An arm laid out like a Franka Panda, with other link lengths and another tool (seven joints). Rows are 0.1 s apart.
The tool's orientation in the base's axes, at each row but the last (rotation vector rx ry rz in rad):
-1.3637, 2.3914, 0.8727
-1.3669, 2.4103, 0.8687
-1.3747, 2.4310, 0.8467
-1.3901, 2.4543, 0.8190
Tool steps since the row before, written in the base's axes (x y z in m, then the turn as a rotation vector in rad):
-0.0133, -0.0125, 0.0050, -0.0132, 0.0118, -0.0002
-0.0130, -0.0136, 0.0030, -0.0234, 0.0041, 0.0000
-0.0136, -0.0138, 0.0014, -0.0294, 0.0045, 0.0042
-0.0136, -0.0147, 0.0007, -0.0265, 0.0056, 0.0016
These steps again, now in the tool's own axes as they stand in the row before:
0.0133, 0.0083, -0.0106, -0.0011, 0.0156, 0.0083
0.0151, 0.0068, -0.0095, 0.0096, 0.0213, 0.0044
0.0165, 0.0065, -0.0080, 0.0107, 0.0280, 0.0017
0.0177, 0.0057, -0.0075, 0.0094, 0.0251, 0.0042

